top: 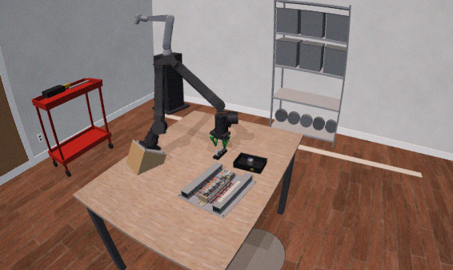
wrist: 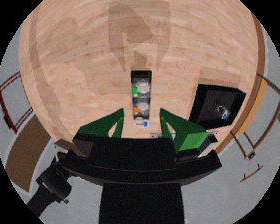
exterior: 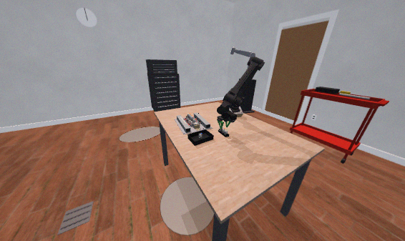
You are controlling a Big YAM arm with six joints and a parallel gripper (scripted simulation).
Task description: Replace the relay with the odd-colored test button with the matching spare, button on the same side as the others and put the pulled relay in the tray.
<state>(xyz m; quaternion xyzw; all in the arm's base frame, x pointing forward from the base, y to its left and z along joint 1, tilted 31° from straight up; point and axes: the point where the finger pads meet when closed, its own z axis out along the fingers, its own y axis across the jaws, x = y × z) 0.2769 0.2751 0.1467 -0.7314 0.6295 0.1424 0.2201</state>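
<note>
The small black stand lies 50 mm below my hand. Round my hand: black tray (200 mm ahead, 40 mm below, 20 mm to the left).
</note>
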